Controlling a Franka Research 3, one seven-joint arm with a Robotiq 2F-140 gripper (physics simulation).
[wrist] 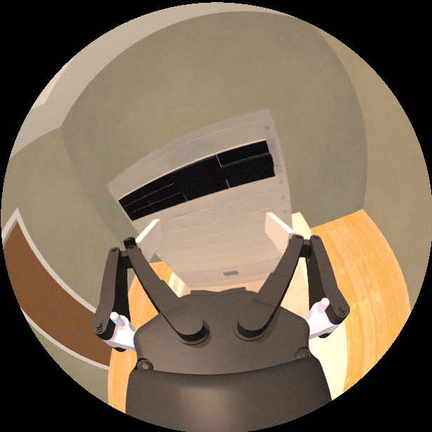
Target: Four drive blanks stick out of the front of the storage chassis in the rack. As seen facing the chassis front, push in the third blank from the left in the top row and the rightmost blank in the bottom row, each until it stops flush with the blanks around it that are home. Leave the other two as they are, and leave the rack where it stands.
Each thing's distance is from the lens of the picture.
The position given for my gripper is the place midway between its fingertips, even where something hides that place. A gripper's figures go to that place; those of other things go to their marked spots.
my gripper [213,225]: 19 cm
pale rack [210,190]: 35 cm
